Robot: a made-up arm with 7 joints. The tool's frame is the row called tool. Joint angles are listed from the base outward.
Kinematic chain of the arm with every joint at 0, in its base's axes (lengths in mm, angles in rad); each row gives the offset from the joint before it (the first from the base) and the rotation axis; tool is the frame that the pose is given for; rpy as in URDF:
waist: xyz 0 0 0 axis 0.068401 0.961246 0.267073
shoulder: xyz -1 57.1 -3.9 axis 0.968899 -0.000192 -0.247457
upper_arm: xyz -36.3 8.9 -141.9 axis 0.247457 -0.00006 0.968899
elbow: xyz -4.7 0 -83.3 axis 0.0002 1 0.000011
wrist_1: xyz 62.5 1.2 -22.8 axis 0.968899 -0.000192 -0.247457
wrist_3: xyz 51.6 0 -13.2 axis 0.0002 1 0.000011
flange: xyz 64.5 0 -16.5 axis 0.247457 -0.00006 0.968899
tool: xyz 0 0 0 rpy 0 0.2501 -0.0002
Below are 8 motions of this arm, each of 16 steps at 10 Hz.
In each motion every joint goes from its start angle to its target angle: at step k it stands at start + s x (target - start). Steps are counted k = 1, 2, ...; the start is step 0. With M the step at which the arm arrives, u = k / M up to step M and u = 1 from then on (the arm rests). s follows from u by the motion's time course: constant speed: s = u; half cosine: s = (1 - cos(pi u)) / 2; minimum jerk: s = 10 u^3 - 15 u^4 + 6 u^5.
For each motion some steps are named. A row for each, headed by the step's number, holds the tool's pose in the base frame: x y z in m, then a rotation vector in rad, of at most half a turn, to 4 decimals.
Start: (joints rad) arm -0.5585 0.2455 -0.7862 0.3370 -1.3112 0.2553 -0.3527
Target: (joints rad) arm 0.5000 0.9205 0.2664 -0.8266 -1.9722 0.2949 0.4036
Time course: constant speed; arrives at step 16
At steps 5, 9, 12, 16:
5: 0.1683 0.0619 -0.2587 -1.0538 0.6283 -0.5732
9: 0.1276 0.1253 -0.2172 -1.0701 0.5830 -0.3146
12: 0.0963 0.1550 -0.1736 -1.0143 0.5888 -0.1917
16: 0.0599 0.1647 -0.1100 -0.8739 0.6732 -0.1197

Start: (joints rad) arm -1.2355 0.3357 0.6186 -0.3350 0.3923 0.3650 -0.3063
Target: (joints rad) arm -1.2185 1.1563 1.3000 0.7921 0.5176 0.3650 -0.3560
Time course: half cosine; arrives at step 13
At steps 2, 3, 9, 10, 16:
2: 0.2735 0.1848 0.0628 0.3469 -0.7979 0.4602
3: 0.2747 0.2062 0.0617 0.3486 -0.7326 0.5146
9: 0.2083 0.3856 0.0462 0.0988 -0.2855 0.9303
10: 0.1933 0.4021 0.0443 0.0381 -0.2549 0.9614
16: 0.1723 0.4211 0.0425 -0.0508 -0.2255 0.9905

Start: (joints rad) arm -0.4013 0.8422 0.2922 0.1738 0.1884 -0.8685 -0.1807
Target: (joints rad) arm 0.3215 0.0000 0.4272 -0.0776 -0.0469 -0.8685 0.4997
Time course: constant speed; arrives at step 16
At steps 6, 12, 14, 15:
6: 0.1607 0.2070 -0.1632 0.6727 -0.7455 0.0636
12: 0.0833 0.1768 -0.2130 0.3480 -0.5931 0.5370
14: 0.0557 0.1650 -0.2220 0.2702 -0.5300 0.7166
15: 0.0419 0.1588 -0.2252 0.2373 -0.4973 0.8097

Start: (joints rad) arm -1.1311 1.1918 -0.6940 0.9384 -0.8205 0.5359 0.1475
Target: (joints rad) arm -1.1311 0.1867 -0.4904 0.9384 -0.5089 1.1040 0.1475
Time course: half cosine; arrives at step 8
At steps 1, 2, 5, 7, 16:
1: 0.3077 0.3183 -0.0754 0.4503 0.6634 0.6015
2: 0.3226 0.2904 -0.1008 0.4294 0.7366 0.5185
5: 0.3501 0.1198 -0.1982 0.3854 1.0732 0.0799
7: 0.3338 0.0271 -0.2234 0.4019 1.2163 -0.1487
16: 0.3300 0.0142 -0.2256 0.4063 1.2349 -0.1813

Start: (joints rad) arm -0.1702 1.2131 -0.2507 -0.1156 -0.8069 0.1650 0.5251
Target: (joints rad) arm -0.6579 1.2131 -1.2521 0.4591 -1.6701 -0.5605 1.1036
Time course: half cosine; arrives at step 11
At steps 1, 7, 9, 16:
1: 0.1940 0.2372 -0.1461 0.4741 0.2748 0.2553
7: 0.2167 0.2483 -0.1897 0.1670 0.3720 0.8038
9: 0.2224 0.2634 -0.1926 0.1491 0.3421 1.0501
16: 0.2245 0.2702 -0.1918 0.1486 0.3173 1.1465

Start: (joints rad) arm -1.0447 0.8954 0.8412 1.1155 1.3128 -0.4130 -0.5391
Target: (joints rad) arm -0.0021 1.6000 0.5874 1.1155 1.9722 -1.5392 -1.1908
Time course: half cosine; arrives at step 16
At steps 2, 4, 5, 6, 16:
2: 0.2870 0.3467 -0.0641 1.2233 0.5252 0.0053
4: 0.2614 0.3620 -0.0713 1.3627 0.6878 -0.1565
5: 0.2431 0.3713 -0.0752 1.4432 0.8138 -0.2851
6: 0.2219 0.3805 -0.0783 1.5149 0.9688 -0.4462
16: 0.0619 0.4093 -0.0286 -0.8282 -2.2044 1.9106

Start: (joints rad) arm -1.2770 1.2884 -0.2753 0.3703 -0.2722 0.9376 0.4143
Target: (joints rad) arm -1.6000 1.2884 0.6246 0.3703 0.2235 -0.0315 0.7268
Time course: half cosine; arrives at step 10
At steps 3, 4, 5, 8, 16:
3: 0.2776 0.2915 0.1257 0.6458 -0.2450 1.1466
4: 0.2596 0.2938 0.1559 0.5593 -0.4925 1.2352
5: 0.2341 0.2974 0.1838 0.4560 -0.7557 1.3380
8: 0.1530 0.3108 0.2226 0.1613 -1.3800 1.6280
16: 0.1336 0.3144 0.2243 0.0894 -1.5118 1.7008

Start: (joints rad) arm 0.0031 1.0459 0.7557 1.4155 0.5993 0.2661 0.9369
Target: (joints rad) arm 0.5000 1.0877 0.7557 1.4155 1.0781 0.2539 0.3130
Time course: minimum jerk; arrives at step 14
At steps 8, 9, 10, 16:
8: -0.1148 0.4349 -0.1327 1.8575 1.7363 0.9834
9: -0.1275 0.4347 -0.1216 1.8673 1.8524 0.8634
10: -0.1375 0.4343 -0.1119 1.8693 1.9524 0.7633
16: -0.1508 0.4335 -0.0975 1.8619 2.0988 0.6213

